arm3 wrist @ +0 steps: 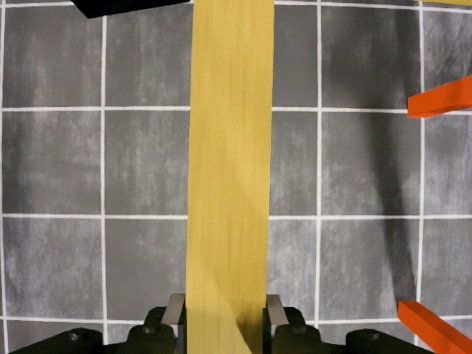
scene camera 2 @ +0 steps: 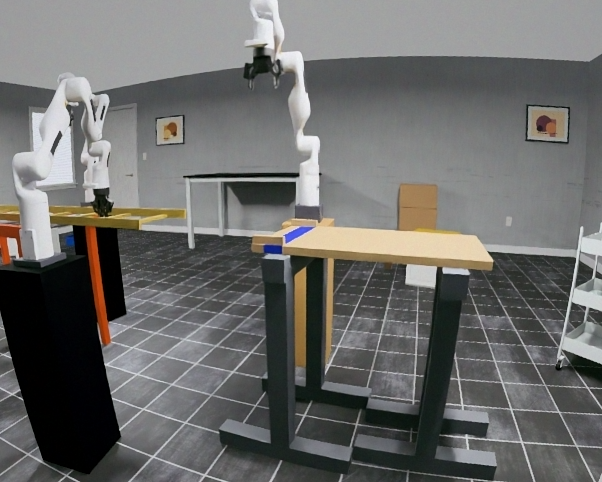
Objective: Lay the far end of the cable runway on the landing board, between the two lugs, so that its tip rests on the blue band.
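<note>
A yellow bar of the cable runway (arm3 wrist: pixel 230 150) (scene camera 2: pixel 125 223) runs between arm3's gripper fingers (arm3 wrist: pixel 226 312), which press its two sides. In the scene view the runway lies level at the left, its near end left of the landing board (scene camera 2: pixel 391 246) with a gap between them. The board has a blue band (scene camera 2: pixel 301 232) across its left end, with a far lug (scene camera 2: pixel 303 222) and a near lug (scene camera 2: pixel 267 239). A gripper (scene camera 2: pixel 103 213) at the left is down at the runway; its fingers are too small to read. The middle arm's gripper (scene camera 2: pixel 263 85) hangs open, high above the board's left end.
Dark trestles (scene camera 2: pixel 278 351) carry the board. Orange legs (arm3 wrist: pixel 440 330) (scene camera 2: pixel 95 281) stand by the runway. A black pedestal (scene camera 2: pixel 60 351) carries the left front arm. A white-legged table (scene camera 2: pixel 189 215) stands behind, a cardboard box (scene camera 2: pixel 417 205) at the back wall, a white cart (scene camera 2: pixel 576 281) at the right.
</note>
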